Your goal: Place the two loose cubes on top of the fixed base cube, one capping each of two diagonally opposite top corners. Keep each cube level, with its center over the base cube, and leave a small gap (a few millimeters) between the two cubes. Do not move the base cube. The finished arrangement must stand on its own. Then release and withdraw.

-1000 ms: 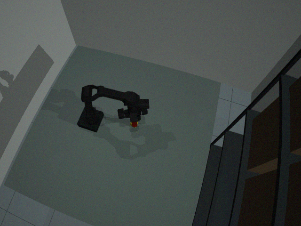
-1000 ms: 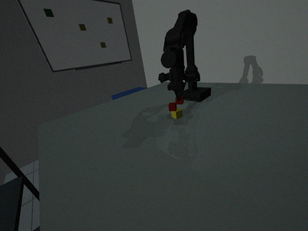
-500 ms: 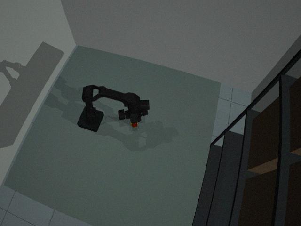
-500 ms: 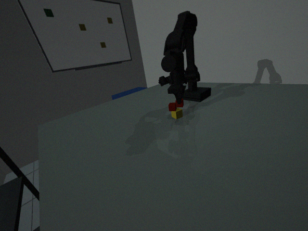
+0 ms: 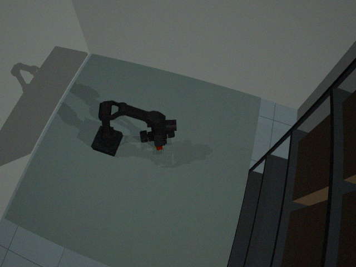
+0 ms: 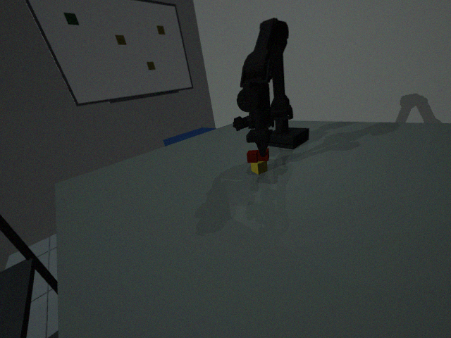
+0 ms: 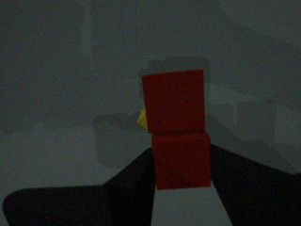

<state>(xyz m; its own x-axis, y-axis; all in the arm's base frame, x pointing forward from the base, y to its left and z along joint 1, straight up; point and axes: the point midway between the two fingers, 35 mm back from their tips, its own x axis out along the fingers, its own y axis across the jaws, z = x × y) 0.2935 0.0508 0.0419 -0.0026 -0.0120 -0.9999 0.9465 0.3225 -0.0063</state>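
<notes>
The yellow cube lies 40 mm below my gripper tip, 20 mm to the right of it and 10 mm ahead of it.
</notes>
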